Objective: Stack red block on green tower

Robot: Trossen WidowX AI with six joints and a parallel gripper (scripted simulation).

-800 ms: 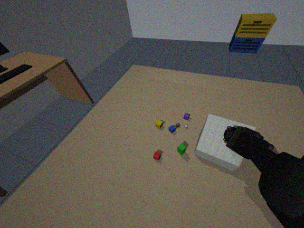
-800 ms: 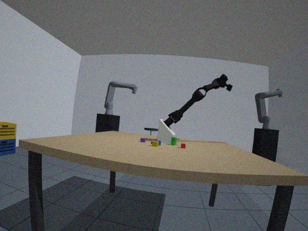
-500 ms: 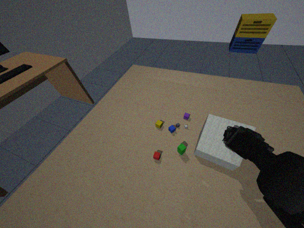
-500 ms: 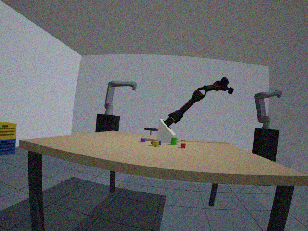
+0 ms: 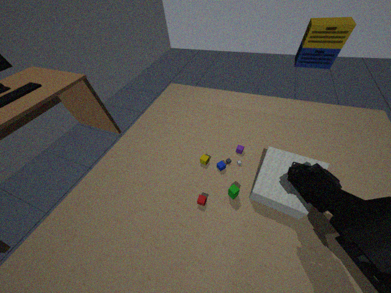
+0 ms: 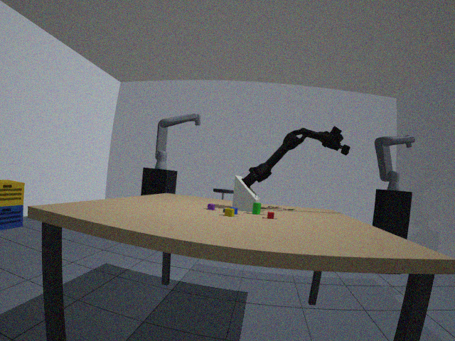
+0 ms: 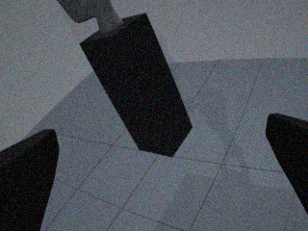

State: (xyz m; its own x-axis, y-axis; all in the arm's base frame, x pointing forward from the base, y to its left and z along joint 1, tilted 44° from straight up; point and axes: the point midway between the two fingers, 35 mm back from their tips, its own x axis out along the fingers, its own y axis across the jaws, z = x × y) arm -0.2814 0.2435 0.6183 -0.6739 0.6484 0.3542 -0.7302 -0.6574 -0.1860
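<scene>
Right now my gripper tip is 580 mm short of the red block, 460 mm to the left of it and 410 mm above it. From my gripper tip the other things lie so: purple block: 760 mm to the right, 510 mm ahead, 410 mm below; blue block: 640 mm to the right, 560 mm ahead, 410 mm below; yellow block: 640 mm to the right, 640 mm ahead, 410 mm below.
</scene>
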